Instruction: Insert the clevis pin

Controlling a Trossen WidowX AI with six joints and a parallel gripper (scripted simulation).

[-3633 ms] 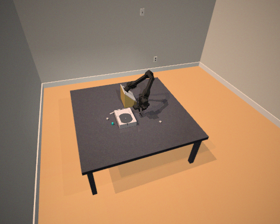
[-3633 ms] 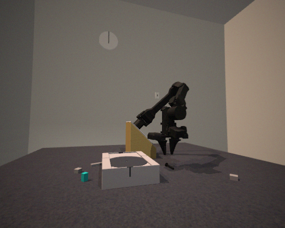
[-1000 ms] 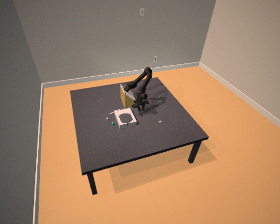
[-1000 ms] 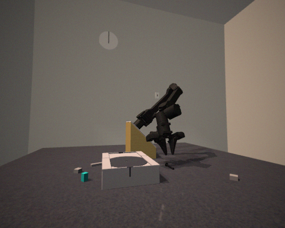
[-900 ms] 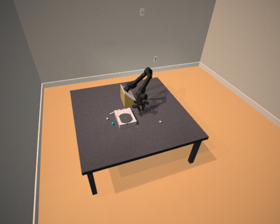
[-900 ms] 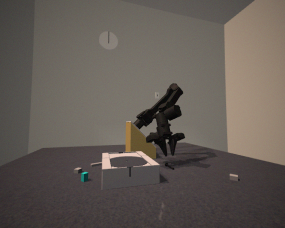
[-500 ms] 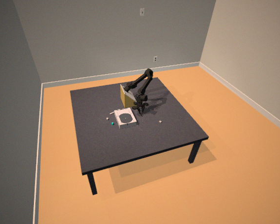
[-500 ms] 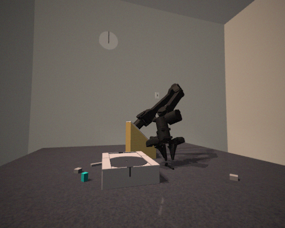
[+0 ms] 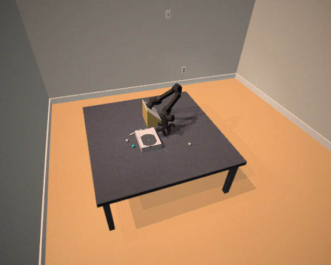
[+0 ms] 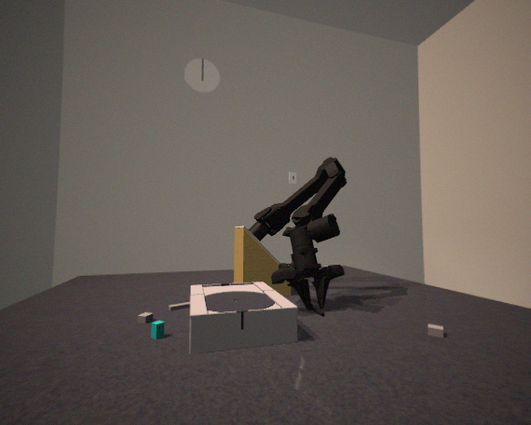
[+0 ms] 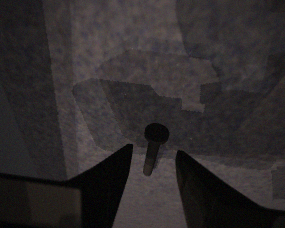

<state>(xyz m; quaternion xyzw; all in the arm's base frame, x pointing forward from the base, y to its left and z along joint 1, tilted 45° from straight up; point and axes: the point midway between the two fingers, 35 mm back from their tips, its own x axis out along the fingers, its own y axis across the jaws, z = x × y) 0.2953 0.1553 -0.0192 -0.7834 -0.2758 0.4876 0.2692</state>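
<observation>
Now: the clevis pin 10 mm ahead of my gripper tip. Also, from my gripper tip: grey disc: 200 mm to the right, 60 mm ahead, 50 mm above; rimmed tray: 200 mm to the right, 40 mm above, 30 mm ahead; bar: 280 mm to the right, 130 mm behind.
</observation>
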